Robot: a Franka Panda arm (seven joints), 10 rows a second.
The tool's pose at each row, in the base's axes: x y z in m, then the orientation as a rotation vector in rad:
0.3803 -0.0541 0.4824 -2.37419 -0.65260 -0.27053
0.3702 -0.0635 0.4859 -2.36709 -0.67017 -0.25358
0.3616 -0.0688 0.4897 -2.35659 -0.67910 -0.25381
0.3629 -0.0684 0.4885 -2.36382 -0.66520 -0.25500
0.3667 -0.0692 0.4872 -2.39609 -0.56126 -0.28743
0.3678 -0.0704 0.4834 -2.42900 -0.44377 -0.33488
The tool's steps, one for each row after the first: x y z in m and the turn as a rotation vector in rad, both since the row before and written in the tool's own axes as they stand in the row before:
-0.0110 -0.0009 -0.0090 0.00919 -0.01478 -0.00897
-0.0081 -0.0031 -0.0064 0.00869 0.00023 -0.00771
0.0008 0.0011 0.0012 -0.00542 0.00314 0.01047
0.0025 0.0032 0.0005 -0.02850 0.04438 0.06912
-0.0007 0.0034 0.0022 -0.03598 0.05699 0.07410

